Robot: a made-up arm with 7 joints. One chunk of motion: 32 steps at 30 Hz.
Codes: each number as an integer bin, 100 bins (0 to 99) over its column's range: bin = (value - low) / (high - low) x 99, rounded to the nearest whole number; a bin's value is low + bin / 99 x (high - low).
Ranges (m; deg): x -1.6..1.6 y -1.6..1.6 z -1.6..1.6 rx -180..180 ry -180..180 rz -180..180
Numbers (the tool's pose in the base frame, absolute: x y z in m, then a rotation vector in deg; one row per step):
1: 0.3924 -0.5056 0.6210 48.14 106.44 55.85
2: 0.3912 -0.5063 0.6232 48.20 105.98 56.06
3: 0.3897 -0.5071 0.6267 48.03 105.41 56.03
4: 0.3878 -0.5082 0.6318 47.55 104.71 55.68
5: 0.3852 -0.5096 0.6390 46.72 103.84 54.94
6: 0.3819 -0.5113 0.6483 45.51 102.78 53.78
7: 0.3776 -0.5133 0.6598 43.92 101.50 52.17
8: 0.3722 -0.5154 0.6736 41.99 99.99 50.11
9: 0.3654 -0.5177 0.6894 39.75 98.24 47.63
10: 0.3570 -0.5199 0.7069 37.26 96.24 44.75
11: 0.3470 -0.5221 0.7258 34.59 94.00 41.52
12: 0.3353 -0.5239 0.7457 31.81 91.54 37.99
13: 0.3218 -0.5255 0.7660 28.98 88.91 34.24
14: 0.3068 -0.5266 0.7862 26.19 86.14 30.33
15: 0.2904 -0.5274 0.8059 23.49 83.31 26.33
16: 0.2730 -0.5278 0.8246 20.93 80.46 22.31
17: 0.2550 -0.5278 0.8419 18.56 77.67 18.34
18: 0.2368 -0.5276 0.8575 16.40 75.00 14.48
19: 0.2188 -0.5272 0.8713 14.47 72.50 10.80
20: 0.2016 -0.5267 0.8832 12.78 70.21 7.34
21: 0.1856 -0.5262 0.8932 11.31 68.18 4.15
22: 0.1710 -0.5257 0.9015 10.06 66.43 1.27
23: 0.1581 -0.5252 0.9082 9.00 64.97 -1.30
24: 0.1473 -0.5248 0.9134 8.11 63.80 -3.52
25: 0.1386 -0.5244 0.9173 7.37 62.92 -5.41
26: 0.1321 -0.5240 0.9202 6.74 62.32 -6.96
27: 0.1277 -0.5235 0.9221 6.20 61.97 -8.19
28: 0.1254 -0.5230 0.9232 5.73 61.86 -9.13
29: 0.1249 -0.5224 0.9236 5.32 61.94 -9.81
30: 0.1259 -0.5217 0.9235 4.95 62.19 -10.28
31: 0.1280 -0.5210 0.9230 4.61 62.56 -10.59
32: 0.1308 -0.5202 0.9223 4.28 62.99 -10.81
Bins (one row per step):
1: 62 34 69 63 79 65
2: 62 34 69 63 79 65
3: 62 34 69 63 78 65
4: 61 34 69 63 78 65
5: 61 34 69 62 78 65
6: 61 34 70 62 78 64
7: 61 34 70 62 77 64
8: 61 34 70 61 77 63
9: 61 33 71 60 77 63
10: 61 33 71 60 76 62
11: 60 33 72 59 75 61
12: 60 33 73 58 75 60
13: 59 33 73 57 74 59
14: 59 33 74 57 73 58
15: 58 33 74 56 72 57
16: 58 33 75 55 72 56
17: 57 33 76 55 71 55
18: 57 33 76 54 70 53
19: 56 33 76 53 69 52
20: 56 33 77 53 69 52
21: 55 33 77 53 68 51
22: 55 33 77 52 68 50
23: 54 33 78 52 67 49
24: 54 33 78 52 67 49
25: 54 33 78 52 67 48
26: 54 33 78 51 67 48
27: 53 33 78 51 67 47
28: 53 33 78 51 67 47
29: 53 33 78 51 67 47
30: 53 33 78 51 67 47
31: 53 33 78 51 67 47
32: 54 33 78 51 67 47

